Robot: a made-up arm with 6 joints.
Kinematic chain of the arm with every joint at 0, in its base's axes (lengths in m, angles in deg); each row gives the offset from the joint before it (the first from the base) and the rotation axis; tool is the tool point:
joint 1: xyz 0 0 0.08 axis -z
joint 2: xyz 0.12 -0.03 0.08 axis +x
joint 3: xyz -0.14 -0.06 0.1 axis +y
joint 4: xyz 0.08 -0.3 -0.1 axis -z
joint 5: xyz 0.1 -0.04 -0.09 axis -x
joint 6: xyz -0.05 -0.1 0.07 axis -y
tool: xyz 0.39 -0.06 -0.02
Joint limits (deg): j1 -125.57..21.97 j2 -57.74..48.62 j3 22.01..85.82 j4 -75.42..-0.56 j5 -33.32..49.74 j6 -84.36..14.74
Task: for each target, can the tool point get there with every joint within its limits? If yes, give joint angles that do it. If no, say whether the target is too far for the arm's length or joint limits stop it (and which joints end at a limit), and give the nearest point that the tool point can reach.
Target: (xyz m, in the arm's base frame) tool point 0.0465 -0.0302 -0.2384
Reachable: yes | joints -46.25 2.21 47.08 -69.24 -15.22 -20.83
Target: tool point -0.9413 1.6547 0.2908
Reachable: no: too far | nearest point -0.0281 0.5684 0.3600 | short by 1.421 m
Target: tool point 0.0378 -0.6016 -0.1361
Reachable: yes | joints -28.61 -21.48 77.48 -21.83 -12.77 -27.79
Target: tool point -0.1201 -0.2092 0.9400
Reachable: no: joint limits stop it (at a limit: joint 2, joint 3, joint 4, joint 5, joint 6) | nearest point -0.2815 -0.4903 0.7533 | short by 0.374 m
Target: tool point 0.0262 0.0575 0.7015
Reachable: no: joint limits stop it (at a limit: joint 3, joint 4, joint 5, joint 6) | nearest point 0.0804 0.1764 0.2284 | short by 0.491 m
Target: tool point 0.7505 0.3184 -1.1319
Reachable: no: too far | nearest point 0.4129 0.1541 -0.5072 | short by 0.729 m
